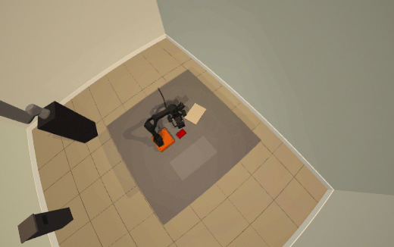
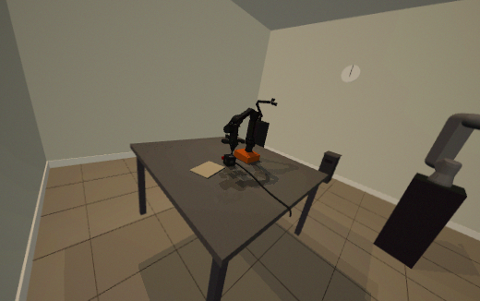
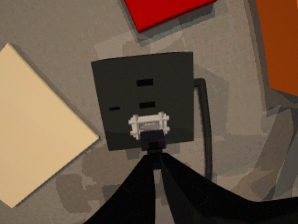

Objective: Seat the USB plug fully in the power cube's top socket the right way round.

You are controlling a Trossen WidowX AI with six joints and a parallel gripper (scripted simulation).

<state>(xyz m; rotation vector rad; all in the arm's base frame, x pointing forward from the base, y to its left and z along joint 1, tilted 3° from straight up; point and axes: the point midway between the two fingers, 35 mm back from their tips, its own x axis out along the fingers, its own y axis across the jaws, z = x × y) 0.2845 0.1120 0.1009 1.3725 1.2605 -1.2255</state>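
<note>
Now: gripper tip 20 mm above the USB plug. From my gripper tip the other things lie so: red block (120 mm to the right, 110 mm below, 50 mm behind); then flat tan pad (200 mm ahead, 120 mm below, 20 mm to the left).
</note>
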